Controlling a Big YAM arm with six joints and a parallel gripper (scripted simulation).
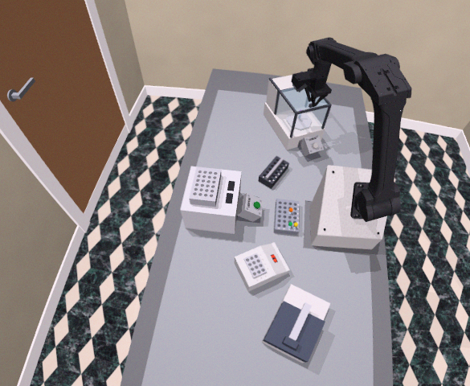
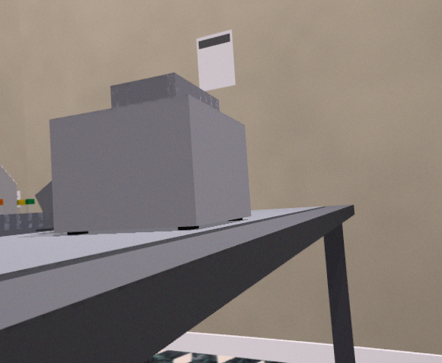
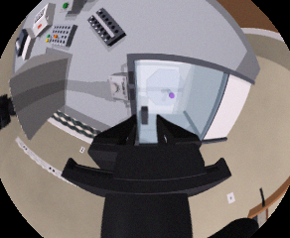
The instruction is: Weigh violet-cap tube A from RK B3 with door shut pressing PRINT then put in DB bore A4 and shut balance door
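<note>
My hand is 10 mm short of the balance door, 20 mm to the left of it and 20 mm above it. From my hand the other things lie so: tube rack RK: 90 mm ahead, 390 mm to the left, 210 mm below; black magnet block MG: 130 mm ahead, 190 mm to the left, 210 mm below; white PRINT key: 40 mm behind, 80 mm to the left, 160 mm below.
</note>
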